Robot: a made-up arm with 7 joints.
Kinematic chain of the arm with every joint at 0, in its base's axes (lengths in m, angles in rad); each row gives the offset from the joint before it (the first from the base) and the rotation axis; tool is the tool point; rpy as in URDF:
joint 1: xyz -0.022 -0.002 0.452 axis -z
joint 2: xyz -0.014 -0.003 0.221 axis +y
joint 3: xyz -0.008 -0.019 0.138 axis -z
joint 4: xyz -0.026 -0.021 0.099 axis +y
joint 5: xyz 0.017 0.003 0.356 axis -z
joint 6: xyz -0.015 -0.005 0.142 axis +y
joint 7: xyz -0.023 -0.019 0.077 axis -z
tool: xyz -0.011 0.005 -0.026 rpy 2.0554 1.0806 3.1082
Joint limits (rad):
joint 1: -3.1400..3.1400
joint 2: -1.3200..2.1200
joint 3: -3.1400..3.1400
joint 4: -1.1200..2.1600
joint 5: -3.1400..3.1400
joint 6: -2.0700..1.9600
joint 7: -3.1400..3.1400
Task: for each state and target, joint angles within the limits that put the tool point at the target. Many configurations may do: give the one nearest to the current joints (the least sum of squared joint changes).
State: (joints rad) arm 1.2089 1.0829 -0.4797 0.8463 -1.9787 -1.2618 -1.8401
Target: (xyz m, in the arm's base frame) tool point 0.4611 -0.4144 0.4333
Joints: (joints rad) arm 0.8383 1.4868 -0.5574 0.5676 -1.9663 -0.9966 -1.8857
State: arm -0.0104 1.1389 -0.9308 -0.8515 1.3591 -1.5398 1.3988
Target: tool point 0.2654 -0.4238 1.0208
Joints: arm 0.1393 1.3714 -0.9781 -1.1200 1.0596 -2.0700 1.1394
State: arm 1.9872 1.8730 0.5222 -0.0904 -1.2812 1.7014 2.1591
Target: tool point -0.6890 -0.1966 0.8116
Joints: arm 2.7633 1.2785 0.6301 0.1428 -1.2432 1.9600 2.1936
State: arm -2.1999 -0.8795 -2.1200 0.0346 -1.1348 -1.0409 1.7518
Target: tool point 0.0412 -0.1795 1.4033
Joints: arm -2.0647 -0.3120 -2.1220 0.0593 -1.1533 -1.0015 1.7586
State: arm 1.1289 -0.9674 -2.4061 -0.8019 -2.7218 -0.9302 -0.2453
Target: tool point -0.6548 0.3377 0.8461
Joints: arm 1.0762 -1.3200 -1.6103 -0.9424 -2.8910 -0.9167 -0.2678
